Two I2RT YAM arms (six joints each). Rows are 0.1 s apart.
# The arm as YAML. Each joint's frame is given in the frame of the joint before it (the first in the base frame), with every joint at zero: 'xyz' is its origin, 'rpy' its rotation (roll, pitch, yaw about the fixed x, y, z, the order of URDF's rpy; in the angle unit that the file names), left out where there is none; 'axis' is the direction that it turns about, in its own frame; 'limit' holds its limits. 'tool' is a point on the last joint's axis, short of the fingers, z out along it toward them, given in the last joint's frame.
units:
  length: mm
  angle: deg
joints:
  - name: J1
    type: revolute
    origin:
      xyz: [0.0, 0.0, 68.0]
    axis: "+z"
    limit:
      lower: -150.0
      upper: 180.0
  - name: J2
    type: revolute
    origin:
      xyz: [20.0, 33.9, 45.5]
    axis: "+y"
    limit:
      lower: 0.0
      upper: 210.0
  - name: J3
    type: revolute
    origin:
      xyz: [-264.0, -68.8, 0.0]
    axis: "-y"
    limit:
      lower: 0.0
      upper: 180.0
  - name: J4
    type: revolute
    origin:
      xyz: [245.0, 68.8, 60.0]
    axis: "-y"
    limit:
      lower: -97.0
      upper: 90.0
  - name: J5
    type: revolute
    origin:
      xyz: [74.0, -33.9, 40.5]
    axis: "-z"
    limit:
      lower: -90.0
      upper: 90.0
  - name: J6
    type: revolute
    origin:
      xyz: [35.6, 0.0, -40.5]
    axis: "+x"
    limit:
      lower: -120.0
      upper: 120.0
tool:
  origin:
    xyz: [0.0, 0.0, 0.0]
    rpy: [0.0, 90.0, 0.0]
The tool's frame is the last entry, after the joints.
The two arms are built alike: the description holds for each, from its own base.
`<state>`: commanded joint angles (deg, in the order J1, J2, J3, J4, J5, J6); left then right.
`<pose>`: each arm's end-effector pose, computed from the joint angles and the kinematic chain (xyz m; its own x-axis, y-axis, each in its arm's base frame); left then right.
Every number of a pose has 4 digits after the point.
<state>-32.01 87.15 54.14 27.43 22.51 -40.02 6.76 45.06 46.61 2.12 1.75 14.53</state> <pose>0.2907 -0.1978 0.2836 -0.5858 -0.3344 -0.7383 0.5694 0.4784 -0.6685 0.1850 0.0208 0.3740 0.0396 0.2572 -0.9655 -0.1005 0.9624 0.2523</pose>
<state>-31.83 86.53 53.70 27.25 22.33 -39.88 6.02 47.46 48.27 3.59 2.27 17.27</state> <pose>0.2892 -0.1955 0.2842 -0.5822 -0.3367 -0.7401 0.5679 0.4829 -0.6665 0.1940 0.0190 0.3799 0.0534 0.3039 -0.9512 -0.0852 0.9505 0.2989</pose>
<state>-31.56 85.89 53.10 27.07 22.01 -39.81 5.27 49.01 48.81 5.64 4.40 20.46</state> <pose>0.2878 -0.1925 0.2839 -0.5793 -0.3408 -0.7404 0.5625 0.4903 -0.6657 0.2004 0.0157 0.3823 0.0830 0.3577 -0.9302 -0.0475 0.9337 0.3548</pose>
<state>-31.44 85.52 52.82 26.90 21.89 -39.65 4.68 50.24 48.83 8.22 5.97 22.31</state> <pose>0.2870 -0.1910 0.2840 -0.5772 -0.3411 -0.7420 0.5613 0.4942 -0.6638 0.2058 0.0131 0.3834 0.1176 0.3884 -0.9139 -0.0247 0.9212 0.3883</pose>
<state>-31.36 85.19 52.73 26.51 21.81 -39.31 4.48 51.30 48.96 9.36 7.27 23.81</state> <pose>0.2862 -0.1899 0.2846 -0.5745 -0.3387 -0.7452 0.5619 0.4988 -0.6599 0.2104 0.0120 0.3828 0.1307 0.4119 -0.9018 -0.0055 0.9099 0.4148</pose>
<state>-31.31 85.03 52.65 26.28 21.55 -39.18 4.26 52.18 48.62 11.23 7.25 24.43</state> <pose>0.2860 -0.1892 0.2846 -0.5729 -0.3393 -0.7461 0.5592 0.5037 -0.6584 0.2145 0.0115 0.3813 0.1423 0.4220 -0.8954 -0.0086 0.9051 0.4252</pose>
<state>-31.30 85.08 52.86 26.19 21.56 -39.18 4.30 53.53 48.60 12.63 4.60 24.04</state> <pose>0.2864 -0.1894 0.2854 -0.5721 -0.3398 -0.7465 0.5599 0.5033 -0.6582 0.2204 0.0137 0.3792 0.1239 0.4165 -0.9006 -0.0503 0.9091 0.4135</pose>
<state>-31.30 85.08 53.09 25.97 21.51 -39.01 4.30 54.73 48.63 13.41 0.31 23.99</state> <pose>0.2867 -0.1896 0.2864 -0.5700 -0.3388 -0.7485 0.5613 0.5048 -0.6559 0.2256 0.0168 0.3766 0.0876 0.4143 -0.9059 -0.1152 0.9075 0.4039</pose>
